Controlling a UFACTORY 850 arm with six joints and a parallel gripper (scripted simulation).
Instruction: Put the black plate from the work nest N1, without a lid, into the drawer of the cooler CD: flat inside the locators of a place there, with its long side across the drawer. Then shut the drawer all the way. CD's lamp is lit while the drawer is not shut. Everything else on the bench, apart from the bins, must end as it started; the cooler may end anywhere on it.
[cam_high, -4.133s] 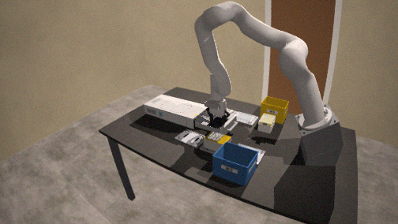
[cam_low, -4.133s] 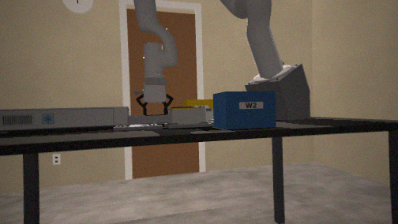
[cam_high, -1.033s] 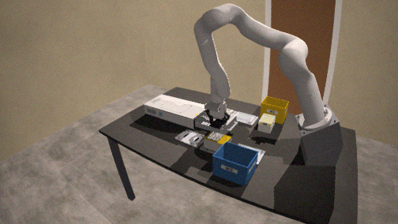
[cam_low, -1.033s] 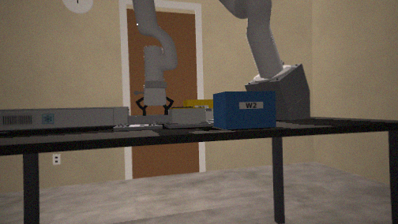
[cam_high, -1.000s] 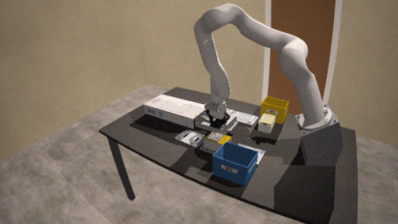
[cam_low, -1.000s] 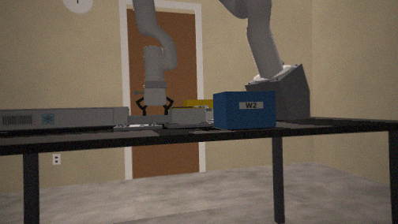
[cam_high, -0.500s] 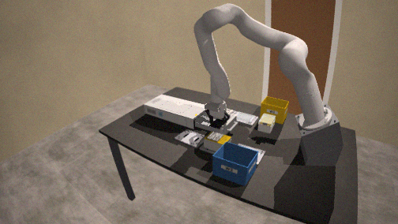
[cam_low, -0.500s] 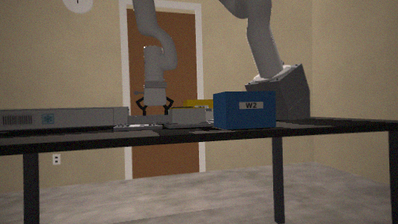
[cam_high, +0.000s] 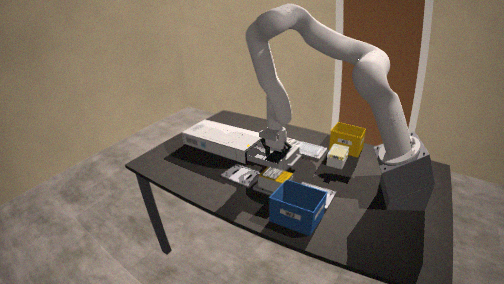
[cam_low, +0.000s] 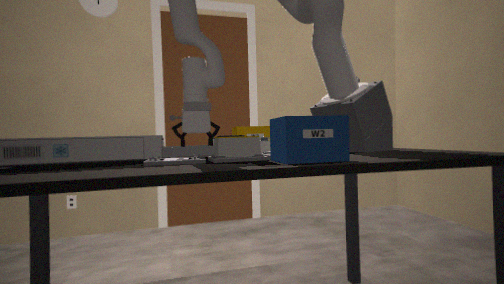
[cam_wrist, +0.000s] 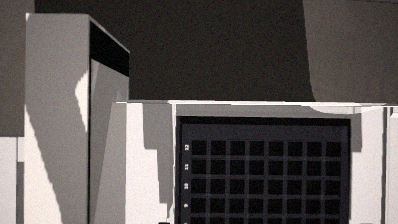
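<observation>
Now: hand 20 mm above the black plate. Also, from my hand: drawer: 30 mm ahead; then cooler CD: 190 mm ahead, 10 mm to the left; then work nest N1: 190 mm to the left, 70 mm ahead, 30 mm below.
</observation>
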